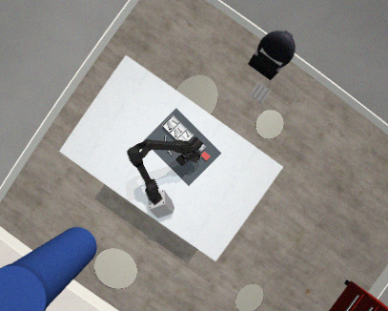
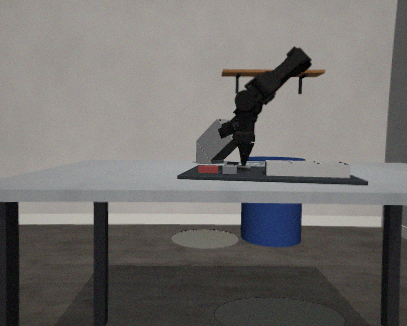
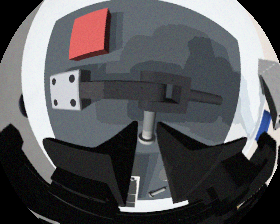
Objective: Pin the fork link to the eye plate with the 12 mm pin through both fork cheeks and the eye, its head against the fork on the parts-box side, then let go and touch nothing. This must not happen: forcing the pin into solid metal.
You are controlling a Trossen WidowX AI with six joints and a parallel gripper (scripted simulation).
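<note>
The grey pin is 40 mm below my hand. The rest, counted from my hand: dark mat 60 mm to the left, 60 mm below, 10 mm behind; then fork link 40 mm to the right, 40 mm below, 20 mm behind; then eye plate 40 mm below, 30 mm to the right, 20 mm ahead.
</note>
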